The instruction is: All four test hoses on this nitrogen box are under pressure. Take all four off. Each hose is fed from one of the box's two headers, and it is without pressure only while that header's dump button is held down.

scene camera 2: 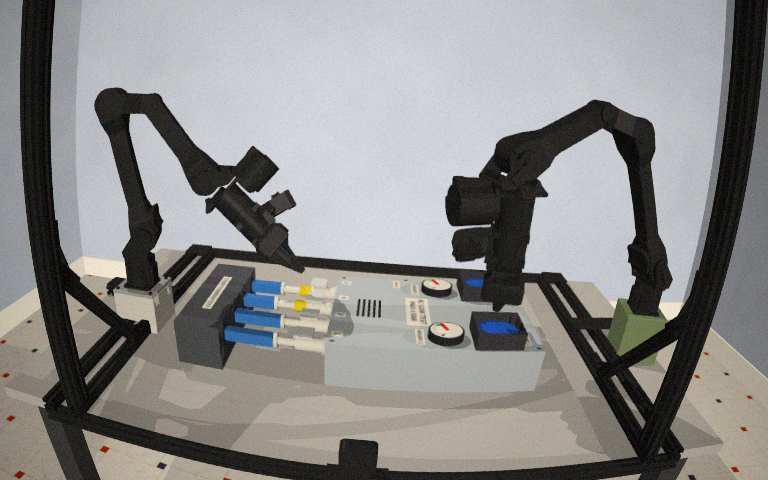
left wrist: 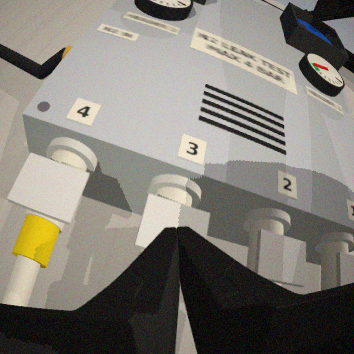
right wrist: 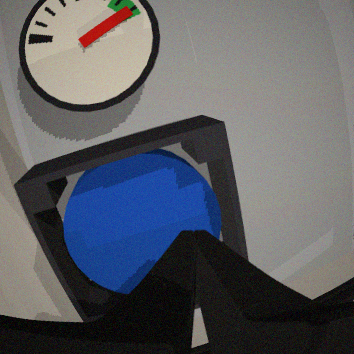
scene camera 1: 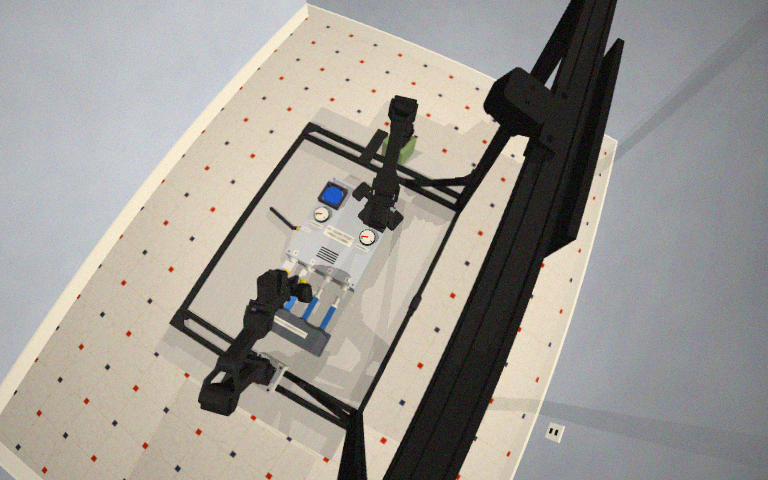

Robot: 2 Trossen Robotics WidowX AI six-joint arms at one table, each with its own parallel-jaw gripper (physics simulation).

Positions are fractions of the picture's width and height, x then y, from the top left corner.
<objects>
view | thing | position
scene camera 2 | my left gripper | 0.40,0.57
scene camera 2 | my right gripper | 0.65,0.65
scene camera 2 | test hose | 0.36,0.67
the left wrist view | my left gripper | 0.50,0.67
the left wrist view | grey nitrogen box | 0.65,0.32
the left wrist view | test hose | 0.10,0.69
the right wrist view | my right gripper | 0.54,0.68
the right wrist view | grey nitrogen box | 0.71,0.29
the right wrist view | blue dump button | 0.34,0.61
</objects>
